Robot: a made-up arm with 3 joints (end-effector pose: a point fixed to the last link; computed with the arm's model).
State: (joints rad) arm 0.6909 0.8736 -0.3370
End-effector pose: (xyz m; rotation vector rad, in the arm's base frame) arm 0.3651 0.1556 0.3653 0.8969 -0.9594 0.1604
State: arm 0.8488 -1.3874 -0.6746
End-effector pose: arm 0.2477 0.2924 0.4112 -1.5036 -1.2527 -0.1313
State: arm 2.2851 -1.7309 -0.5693
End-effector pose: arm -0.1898 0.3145 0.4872 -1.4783 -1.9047 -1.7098
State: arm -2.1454 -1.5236 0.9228
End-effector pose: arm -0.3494 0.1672 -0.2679 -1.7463 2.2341 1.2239
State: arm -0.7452 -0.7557 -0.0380
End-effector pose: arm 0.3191 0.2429 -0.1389 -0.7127 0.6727 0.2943
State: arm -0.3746 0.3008 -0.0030
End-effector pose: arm 0.4049 0.1759 -0.0407 0.2972 0.3688 -0.0568
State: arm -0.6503 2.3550 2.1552
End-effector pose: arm 0.4272 0.4709 -0.0667 2.0360 1.1409 1.9061
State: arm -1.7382 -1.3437 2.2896
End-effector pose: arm -0.1874 -0.0491 -0.2617 1.5623 -1.8444 0.4420
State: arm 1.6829 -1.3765 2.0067
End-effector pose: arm 0.0376 -0.0204 0.7026 0.3739 0.2708 -1.3302
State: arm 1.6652 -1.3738 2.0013
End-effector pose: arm 0.0473 -0.0197 0.7026 0.3579 0.2813 -1.3322
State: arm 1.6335 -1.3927 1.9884
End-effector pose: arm 0.0585 -0.0180 0.7023 0.3328 0.2954 -1.3589
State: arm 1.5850 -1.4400 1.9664
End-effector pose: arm 0.0709 -0.0146 0.7016 0.2945 0.3128 -1.4172
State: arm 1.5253 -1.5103 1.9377
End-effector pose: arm 0.0838 -0.0089 0.7010 0.2431 0.3305 -1.4997
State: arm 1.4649 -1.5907 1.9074
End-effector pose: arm 0.0956 -0.0011 0.7010 0.1843 0.3445 -1.5907
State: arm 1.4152 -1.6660 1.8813
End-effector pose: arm 0.1043 0.0075 0.7015 0.1298 0.3523 -1.6730
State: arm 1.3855 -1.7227 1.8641
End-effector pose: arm 0.1075 0.0145 0.7026 0.0937 0.3532 -1.7330
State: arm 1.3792 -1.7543 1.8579
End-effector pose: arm 0.1041 0.0182 0.7039 0.0844 0.3484 -1.7652
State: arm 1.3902 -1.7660 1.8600
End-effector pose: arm 0.0957 0.0190 0.7053 0.0965 0.3401 -1.7759
